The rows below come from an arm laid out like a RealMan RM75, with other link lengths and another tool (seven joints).
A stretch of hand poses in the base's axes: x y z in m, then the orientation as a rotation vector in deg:
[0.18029 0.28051 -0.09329 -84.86 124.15 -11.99]
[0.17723 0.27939 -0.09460 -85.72 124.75 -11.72]
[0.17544 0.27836 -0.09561 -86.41 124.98 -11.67]
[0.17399 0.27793 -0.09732 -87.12 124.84 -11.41]
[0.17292 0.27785 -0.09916 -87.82 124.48 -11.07]
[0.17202 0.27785 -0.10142 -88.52 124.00 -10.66]
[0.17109 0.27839 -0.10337 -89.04 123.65 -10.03]
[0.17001 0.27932 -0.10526 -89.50 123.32 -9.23]
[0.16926 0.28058 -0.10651 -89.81 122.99 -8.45]
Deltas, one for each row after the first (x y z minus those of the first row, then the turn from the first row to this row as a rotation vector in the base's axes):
[-0.00306 -0.00112 -0.00131 -0.41 0.91 0.25]
[-0.00485 -0.00215 -0.00232 -0.76 1.40 0.53]
[-0.00630 -0.00258 -0.00403 -0.87 1.69 1.03]
[-0.00737 -0.00266 -0.00587 -0.86 1.86 1.63]
[-0.00827 -0.00266 -0.00813 -0.77 1.96 2.31]
[-0.00920 -0.00212 -0.01008 -0.50 2.16 2.87]
[-0.01028 -0.00119 -0.01197 -0.12 2.41 3.42]
[-0.01103 0.00007 -0.01322 0.32 2.59 3.88]

